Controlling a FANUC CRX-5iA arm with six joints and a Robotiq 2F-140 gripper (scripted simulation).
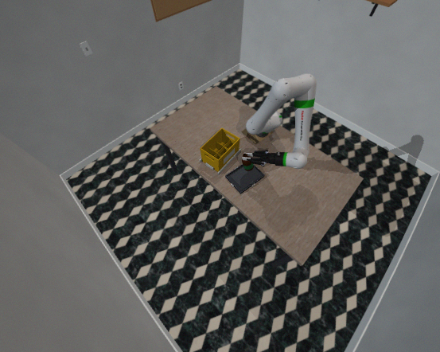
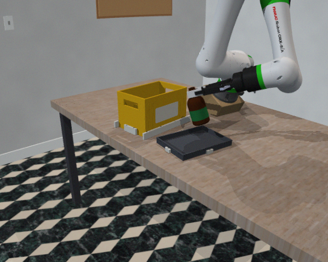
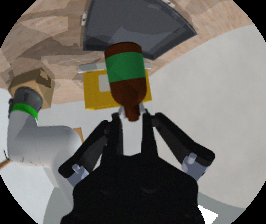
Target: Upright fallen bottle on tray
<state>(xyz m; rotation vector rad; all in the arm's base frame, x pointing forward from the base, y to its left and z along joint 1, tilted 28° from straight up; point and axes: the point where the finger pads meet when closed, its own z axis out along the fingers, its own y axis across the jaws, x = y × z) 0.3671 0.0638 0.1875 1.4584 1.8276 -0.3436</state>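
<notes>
My gripper is now 60 mm above the bottle. The rest, counted from my hand: yellow crate: 20 mm ahead, 250 mm to the right, 130 mm below; dark grey tray: 40 mm ahead, 30 mm to the left, 200 mm below.
</notes>
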